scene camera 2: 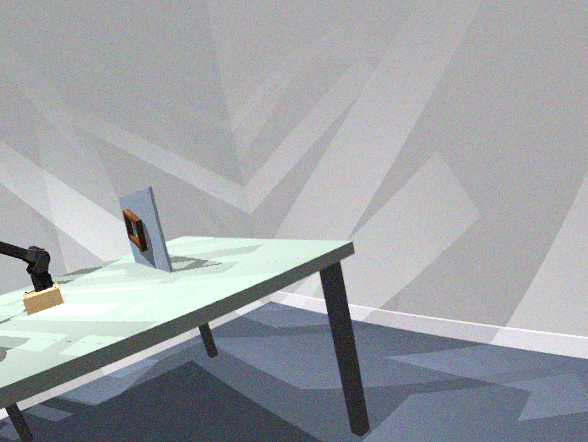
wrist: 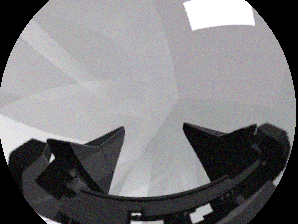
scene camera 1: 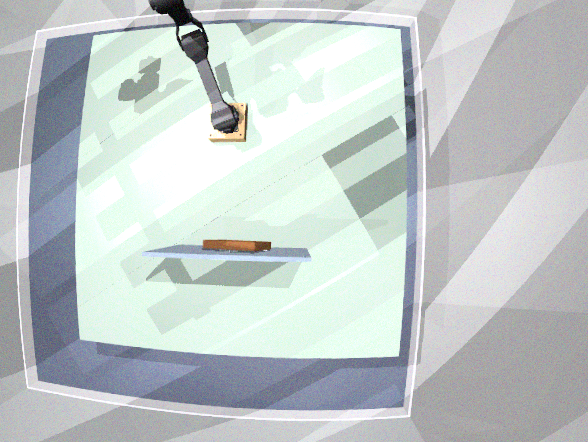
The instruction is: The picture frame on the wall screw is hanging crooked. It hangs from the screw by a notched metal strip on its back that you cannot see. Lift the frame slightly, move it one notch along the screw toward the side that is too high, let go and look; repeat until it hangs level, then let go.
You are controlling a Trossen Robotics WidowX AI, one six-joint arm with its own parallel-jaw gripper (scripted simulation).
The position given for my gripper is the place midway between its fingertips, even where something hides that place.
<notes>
My gripper (wrist: 154, 128) is open, with nothing in its grasp. Also in view: a wall panel (scene camera 2: 142, 202).
The wall panel shows as well in scene camera 1 (scene camera 1: 179, 251).
</notes>
